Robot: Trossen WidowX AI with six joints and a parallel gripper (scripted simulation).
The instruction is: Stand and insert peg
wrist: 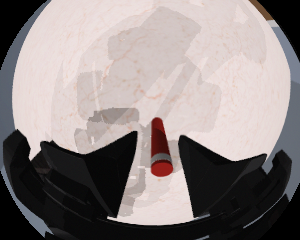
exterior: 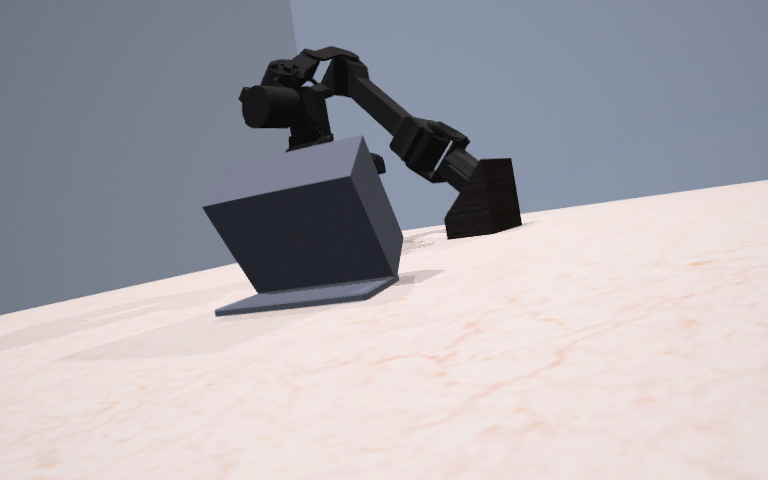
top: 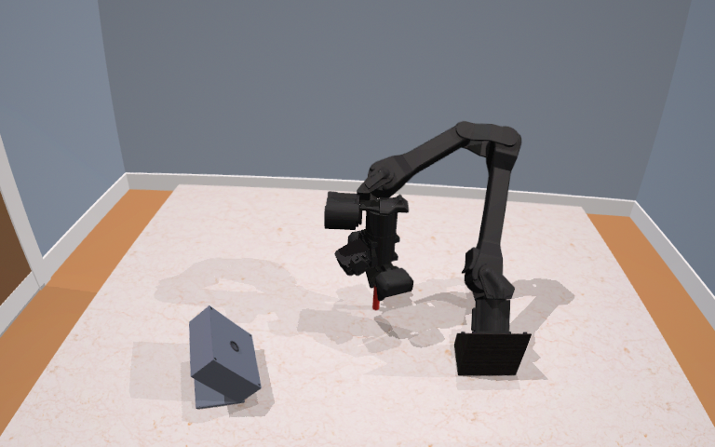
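Right now my gripper tip is 230 mm short of the grey sloped panel, 250 mm to the right of it and 20 mm below it. Round my gripper tip: red peg: 20 mm above; grey foot plate: 250 mm ahead, 260 mm to the left, 40 mm below.
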